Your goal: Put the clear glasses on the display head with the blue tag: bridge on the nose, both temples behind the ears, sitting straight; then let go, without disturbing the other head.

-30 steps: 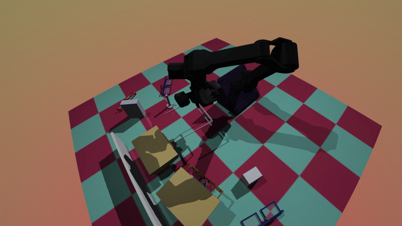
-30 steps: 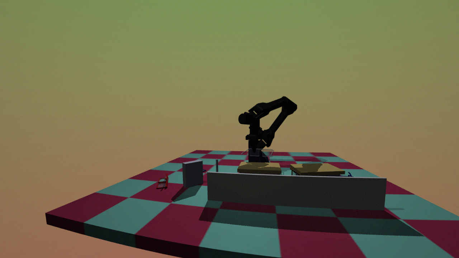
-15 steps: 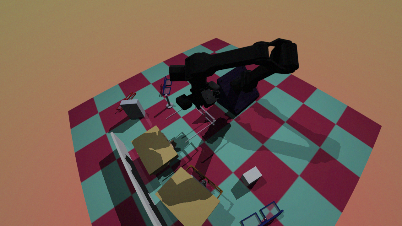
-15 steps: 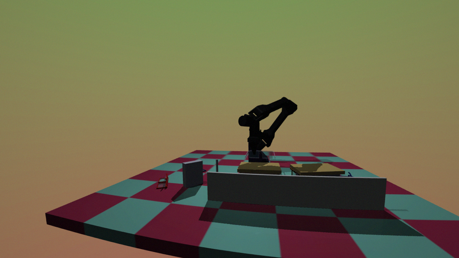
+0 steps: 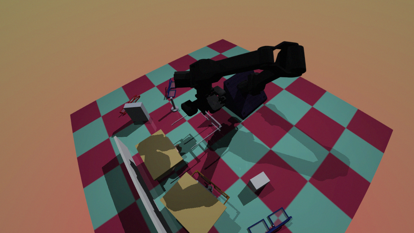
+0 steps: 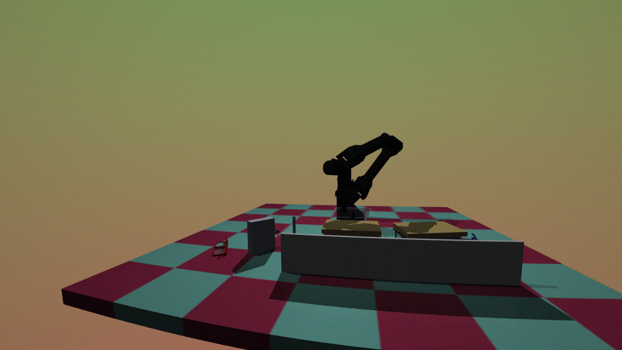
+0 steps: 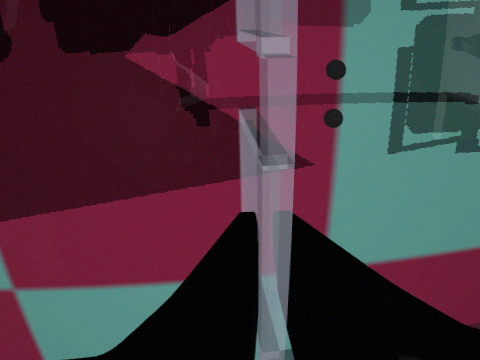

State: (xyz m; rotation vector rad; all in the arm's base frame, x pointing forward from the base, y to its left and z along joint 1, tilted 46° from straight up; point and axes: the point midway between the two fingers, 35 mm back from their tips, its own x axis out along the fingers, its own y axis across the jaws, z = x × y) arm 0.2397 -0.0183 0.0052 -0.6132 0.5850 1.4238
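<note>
My gripper tip is 22 cm short of the skin-coloured display head, 4 cm above it and 3 cm to the right of it. From my gripper tip the other things lie so: stand 20 cm to the right, 7 cm below, 6 cm ahead; long grey wall 37 cm ahead, 14 cm to the left, 4 cm below; grey block 27 cm to the right, 23 cm ahead, 4 cm below.
</note>
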